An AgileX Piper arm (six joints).
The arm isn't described. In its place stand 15 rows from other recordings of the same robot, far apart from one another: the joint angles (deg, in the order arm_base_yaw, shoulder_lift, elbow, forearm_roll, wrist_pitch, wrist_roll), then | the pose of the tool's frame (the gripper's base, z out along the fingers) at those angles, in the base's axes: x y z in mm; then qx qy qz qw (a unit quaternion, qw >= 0).
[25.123, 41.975, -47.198, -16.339, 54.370, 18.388] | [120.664, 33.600, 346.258, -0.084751, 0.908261, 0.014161, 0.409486]
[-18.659, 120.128, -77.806, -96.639, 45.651, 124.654] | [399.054, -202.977, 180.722, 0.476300, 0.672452, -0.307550, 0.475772]
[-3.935, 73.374, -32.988, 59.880, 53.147, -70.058] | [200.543, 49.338, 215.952, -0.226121, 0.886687, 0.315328, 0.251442]
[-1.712, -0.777, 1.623, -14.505, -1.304, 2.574] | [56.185, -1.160, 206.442, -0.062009, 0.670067, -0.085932, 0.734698]
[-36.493, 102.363, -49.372, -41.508, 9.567, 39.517] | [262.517, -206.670, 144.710, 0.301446, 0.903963, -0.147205, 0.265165]
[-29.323, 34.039, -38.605, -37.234, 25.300, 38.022] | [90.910, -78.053, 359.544, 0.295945, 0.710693, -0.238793, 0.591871]
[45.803, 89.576, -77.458, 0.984, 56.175, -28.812] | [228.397, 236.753, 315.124, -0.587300, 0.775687, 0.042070, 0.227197]
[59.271, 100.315, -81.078, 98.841, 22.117, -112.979] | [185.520, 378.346, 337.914, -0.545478, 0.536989, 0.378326, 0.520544]
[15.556, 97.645, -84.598, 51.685, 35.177, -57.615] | [370.748, 145.906, 341.805, -0.309798, 0.798804, 0.218952, 0.466901]
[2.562, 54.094, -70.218, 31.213, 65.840, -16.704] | [149.901, 49.778, 432.427, -0.141713, 0.877574, 0.221250, 0.401037]
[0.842, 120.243, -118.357, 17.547, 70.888, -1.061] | [458.554, 32.665, 302.828, 0.005123, 0.969992, 0.150680, 0.190747]
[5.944, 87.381, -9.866, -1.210, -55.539, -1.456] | [207.695, 23.217, 147.727, -0.061826, 0.801387, 0.026735, 0.594342]
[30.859, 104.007, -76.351, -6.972, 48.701, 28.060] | [326.138, 185.206, 225.582, -0.056250, 0.983894, 0.034589, 0.166110]
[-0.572, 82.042, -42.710, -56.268, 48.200, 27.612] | [246.865, -58.885, 219.431, -0.067739, 0.924286, -0.347524, 0.142600]
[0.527, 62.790, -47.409, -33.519, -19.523, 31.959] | [244.588, 19.044, 377.711, -0.072070, 0.665378, 0.065254, 0.740149]
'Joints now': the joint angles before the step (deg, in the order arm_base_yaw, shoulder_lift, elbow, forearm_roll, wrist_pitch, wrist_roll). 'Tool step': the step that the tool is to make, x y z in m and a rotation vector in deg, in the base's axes. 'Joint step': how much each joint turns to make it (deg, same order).
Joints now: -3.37 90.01 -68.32 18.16 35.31 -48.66
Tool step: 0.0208 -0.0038 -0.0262 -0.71 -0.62 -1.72
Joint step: -0.01 5.18 0.00 0.05 -6.12 -0.14
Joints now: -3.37 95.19 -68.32 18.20 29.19 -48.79
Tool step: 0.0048 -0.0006 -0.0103 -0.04 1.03 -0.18
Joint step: 0.00 1.72 0.00 0.02 -0.72 -0.05
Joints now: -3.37 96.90 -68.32 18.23 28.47 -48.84
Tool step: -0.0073 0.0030 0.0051 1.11 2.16 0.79
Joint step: 0.11 -1.30 0.00 0.38 3.66 0.31
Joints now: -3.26 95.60 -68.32 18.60 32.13 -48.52
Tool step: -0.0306 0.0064 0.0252 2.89 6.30 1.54
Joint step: 0.01 -5.81 0.00 -0.29 12.36 2.76
